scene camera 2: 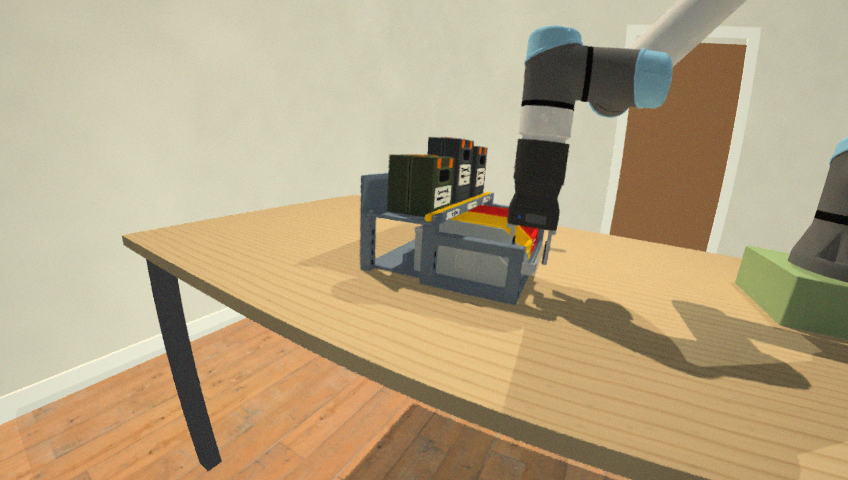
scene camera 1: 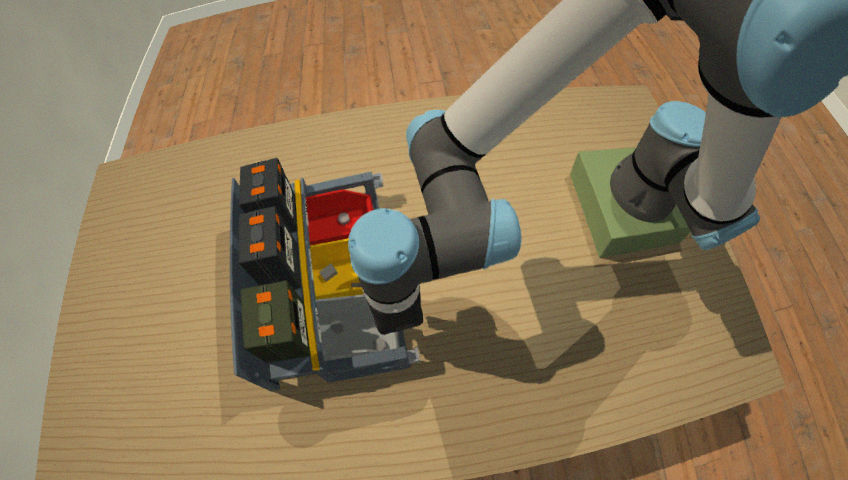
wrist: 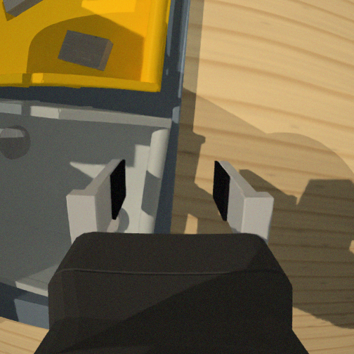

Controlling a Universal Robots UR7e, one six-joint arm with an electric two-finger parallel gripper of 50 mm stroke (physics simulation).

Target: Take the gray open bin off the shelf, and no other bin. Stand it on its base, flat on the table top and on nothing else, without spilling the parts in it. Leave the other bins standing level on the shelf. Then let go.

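Frame: origin at the arm's base, x ahead, y left, z up, level; metres.
Where they show: gripper, fingertip midpoint: (scene camera 2: 526, 260); arm's base at its link origin: (scene camera 2: 837, 272) (scene camera 1: 642, 191).
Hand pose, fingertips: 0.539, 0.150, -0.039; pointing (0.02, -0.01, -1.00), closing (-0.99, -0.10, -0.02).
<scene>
Each offset is from my fingertips to the centre of the thing, as dx, dy, dz. "spot": to the spot under its first point.
The gray open bin @[+0.091, +0.015, +0.000] (scene camera 1: 351, 309) (scene camera 2: 473, 264) (wrist: 45, 205) stands in the lower tier of the shelf (scene camera 1: 235, 333) (scene camera 2: 427, 261), at the end nearest scene camera 2. A round gray part @[+0.116, -0.006, -0.029] (scene camera 1: 336, 327) (wrist: 14, 142) lies in it; another near the front lip is partly hidden by a finger in the wrist view. My gripper (scene camera 2: 529, 251) (wrist: 169, 178) points down, open and empty, at the bin's front. In the wrist view its left finger is over the bin's inside and its right finger is beyond the front lip, over the table side. Fingertip depth against the lip is unclear.
The yellow bin @[+0.100, -0.097, +0.000] (scene camera 1: 333, 252) (wrist: 132, 55) with gray parts stands beside the gray one, then the red bin @[+0.103, -0.208, +0.000] (scene camera 1: 324, 208). A green case @[+0.191, +0.021, +0.107] (scene camera 1: 264, 312) (scene camera 2: 410, 184) and two black cases @[+0.191, -0.099, +0.124] (scene camera 1: 258, 237) @[+0.196, -0.210, +0.119] (scene camera 1: 258, 181) stand on the upper tier. A side rail @[spot: +0.036, +0.082, +0.042] (scene camera 1: 380, 357) flanks the gray bin.
</scene>
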